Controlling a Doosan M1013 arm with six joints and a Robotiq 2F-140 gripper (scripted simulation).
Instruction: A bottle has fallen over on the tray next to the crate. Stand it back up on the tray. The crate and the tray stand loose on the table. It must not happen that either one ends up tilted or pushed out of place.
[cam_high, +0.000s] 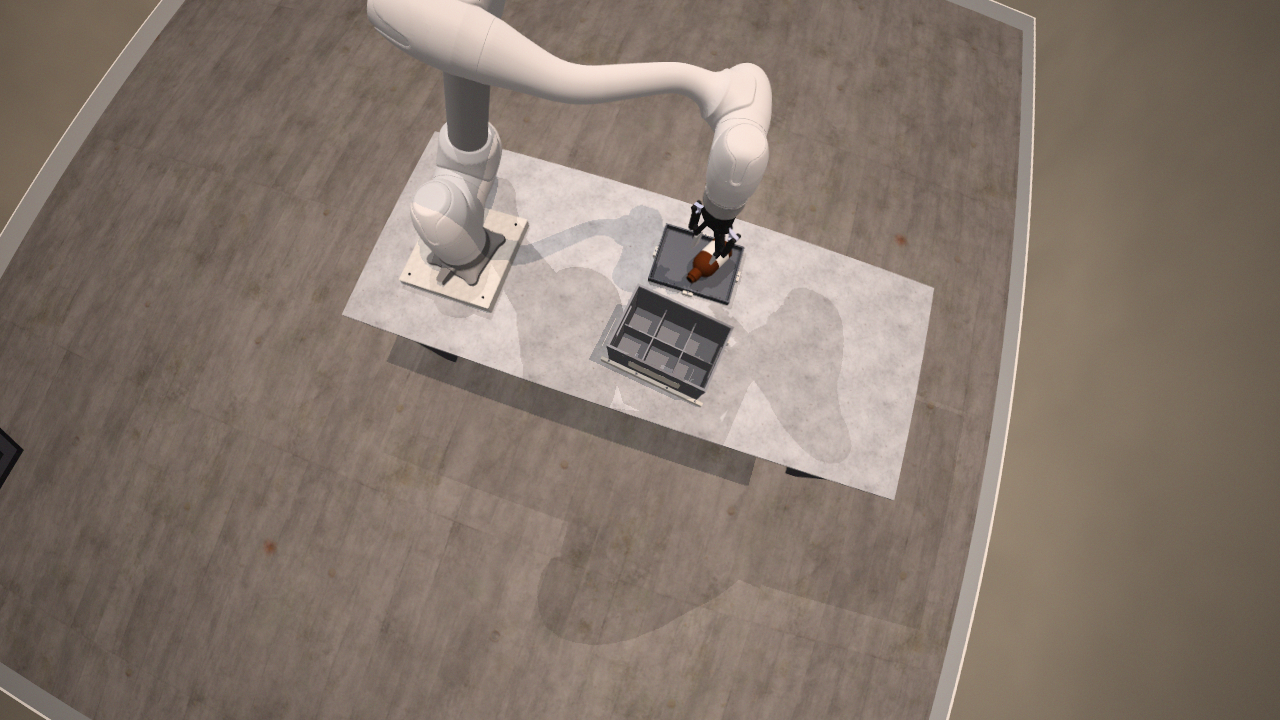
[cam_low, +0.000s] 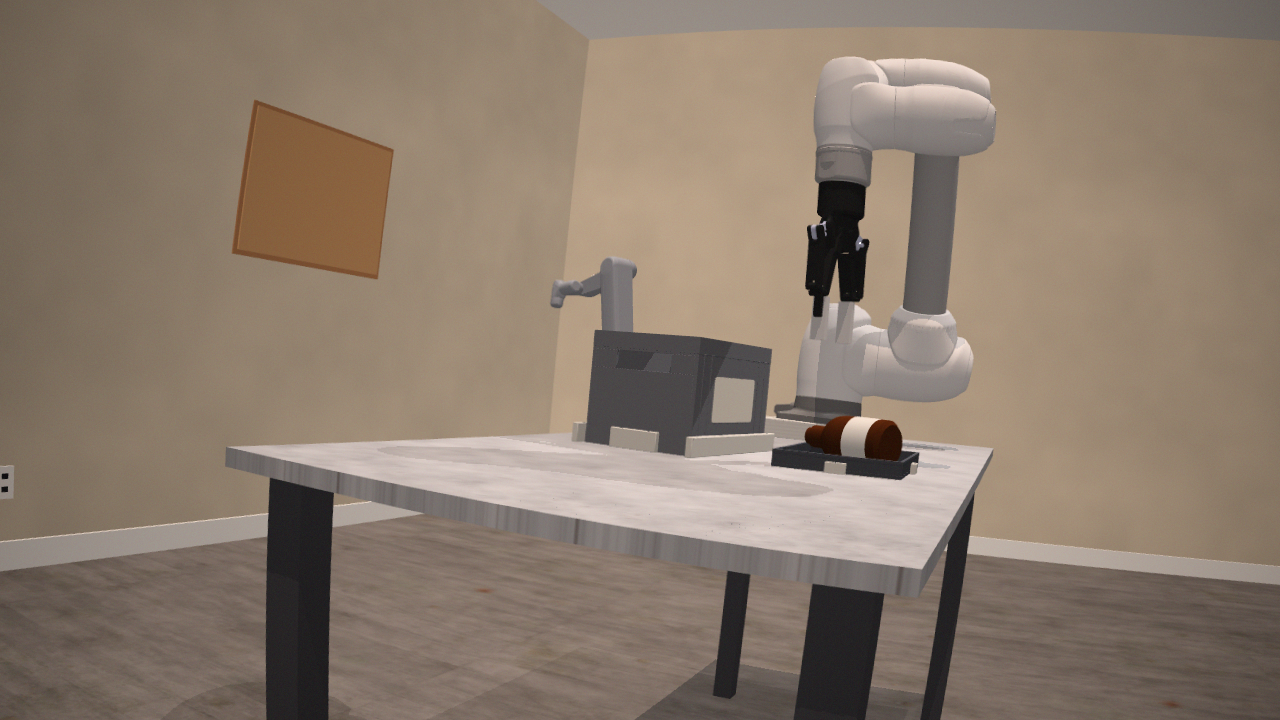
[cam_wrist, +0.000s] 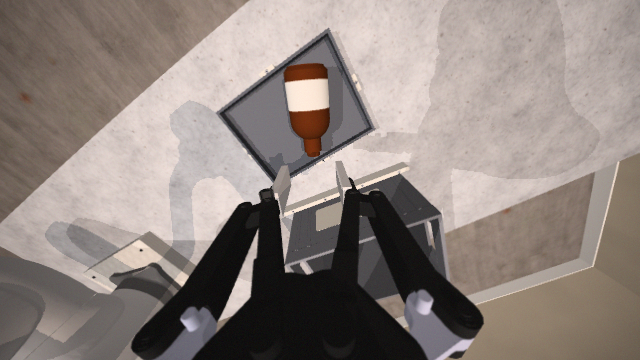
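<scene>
My hand is 180 mm above the brown bottle, 50 mm to the right of it and 10 mm short of it. Round my hand: grey crate (240 mm to the right, 140 mm below, 30 mm ahead); dark tray (210 mm below, 50 mm to the left, 20 mm behind).
</scene>
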